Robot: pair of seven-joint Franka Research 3 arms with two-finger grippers.
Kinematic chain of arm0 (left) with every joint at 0, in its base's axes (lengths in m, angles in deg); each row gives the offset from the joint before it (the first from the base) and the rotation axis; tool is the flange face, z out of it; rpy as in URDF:
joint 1: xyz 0 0 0.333 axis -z
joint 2: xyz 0 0 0 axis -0.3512 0.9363 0
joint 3: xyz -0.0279 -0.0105 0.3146 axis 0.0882 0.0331 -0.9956
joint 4: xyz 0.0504 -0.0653 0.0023 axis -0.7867 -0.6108 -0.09
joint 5: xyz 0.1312 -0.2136 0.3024 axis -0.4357 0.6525 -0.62
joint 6: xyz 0 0 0 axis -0.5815 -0.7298 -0.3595
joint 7: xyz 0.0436 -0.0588 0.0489 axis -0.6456 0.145 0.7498
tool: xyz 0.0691 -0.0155 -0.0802 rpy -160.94 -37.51 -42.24
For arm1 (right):
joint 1: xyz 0 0 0.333 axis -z
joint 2: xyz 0 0 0 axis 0.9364 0.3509 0
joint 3: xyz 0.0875 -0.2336 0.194 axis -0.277 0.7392 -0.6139
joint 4: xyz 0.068 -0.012 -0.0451 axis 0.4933 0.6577 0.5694
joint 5: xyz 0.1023 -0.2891 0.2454 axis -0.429 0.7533 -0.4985
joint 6: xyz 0 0 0 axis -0.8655 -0.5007 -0.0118
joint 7: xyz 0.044 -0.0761 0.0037 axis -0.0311 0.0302 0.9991
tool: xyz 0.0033 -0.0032 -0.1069 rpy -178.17 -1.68 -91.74
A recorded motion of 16 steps. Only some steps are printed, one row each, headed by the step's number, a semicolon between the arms.
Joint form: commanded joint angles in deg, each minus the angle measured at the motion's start. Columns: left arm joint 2, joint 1, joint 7, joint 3, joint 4, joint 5, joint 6; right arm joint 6, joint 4, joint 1, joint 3, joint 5, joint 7, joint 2.
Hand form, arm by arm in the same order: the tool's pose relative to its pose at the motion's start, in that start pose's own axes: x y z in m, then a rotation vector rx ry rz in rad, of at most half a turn. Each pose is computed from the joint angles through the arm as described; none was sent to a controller.
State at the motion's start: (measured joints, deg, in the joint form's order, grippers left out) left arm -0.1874 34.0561 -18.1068 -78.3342 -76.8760 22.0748 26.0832; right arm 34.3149 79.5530 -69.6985 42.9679 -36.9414 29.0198 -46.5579
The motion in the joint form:
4: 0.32 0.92 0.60 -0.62 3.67 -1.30 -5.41; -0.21 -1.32 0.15 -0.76 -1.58 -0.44 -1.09
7: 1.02 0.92 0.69 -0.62 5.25 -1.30 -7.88; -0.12 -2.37 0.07 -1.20 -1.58 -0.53 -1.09
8: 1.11 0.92 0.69 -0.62 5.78 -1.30 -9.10; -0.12 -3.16 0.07 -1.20 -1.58 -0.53 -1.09
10: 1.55 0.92 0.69 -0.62 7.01 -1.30 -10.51; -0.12 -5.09 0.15 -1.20 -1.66 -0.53 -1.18
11: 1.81 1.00 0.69 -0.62 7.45 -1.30 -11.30; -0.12 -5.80 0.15 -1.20 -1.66 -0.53 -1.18
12: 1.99 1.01 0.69 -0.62 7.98 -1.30 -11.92; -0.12 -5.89 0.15 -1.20 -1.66 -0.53 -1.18
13: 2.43 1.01 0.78 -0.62 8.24 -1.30 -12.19; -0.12 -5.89 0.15 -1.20 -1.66 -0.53 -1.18
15: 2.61 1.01 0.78 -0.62 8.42 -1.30 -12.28; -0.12 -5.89 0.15 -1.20 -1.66 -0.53 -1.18
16: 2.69 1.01 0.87 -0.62 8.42 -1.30 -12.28; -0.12 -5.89 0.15 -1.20 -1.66 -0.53 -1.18
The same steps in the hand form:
4: 0.0010 0.0013 -0.0197 0.0170 -0.0389 0.0025; -0.0040 -0.0075 -0.0224 0.0294 0.0373 0.0021
7: 0.0024 0.0012 -0.0237 0.0146 -0.0664 0.0002; -0.0032 -0.0122 -0.0316 0.0315 0.0575 -0.0045
8: 0.0016 0.0014 -0.0257 0.0129 -0.0799 0.0000; -0.0027 -0.0118 -0.0383 0.0323 0.0713 -0.0039
10: 0.0032 0.0013 -0.0304 0.0123 -0.0907 -0.0004; -0.0021 -0.0102 -0.0554 0.0354 0.1063 -0.0009
11: 0.0037 0.0020 -0.0308 0.0117 -0.1014 0.0007; -0.0019 -0.0099 -0.0614 0.0361 0.1187 -0.0004
12: 0.0043 0.0021 -0.0329 0.0115 -0.1061 0.0007; -0.0019 -0.0098 -0.0622 0.0362 0.1202 -0.0003
13: 0.0058 0.0019 -0.0312 0.0113 -0.1139 -0.0013; -0.0019 -0.0098 -0.0622 0.0362 0.1202 -0.0003
15: 0.0066 0.0018 -0.0311 0.0114 -0.1155 -0.0014; -0.0019 -0.0098 -0.0622 0.0362 0.1202 -0.0003
16: 0.0069 0.0017 -0.0305 0.0115 -0.1169 -0.0030; -0.0019 -0.0098 -0.0622 0.0362 0.1202 -0.0003

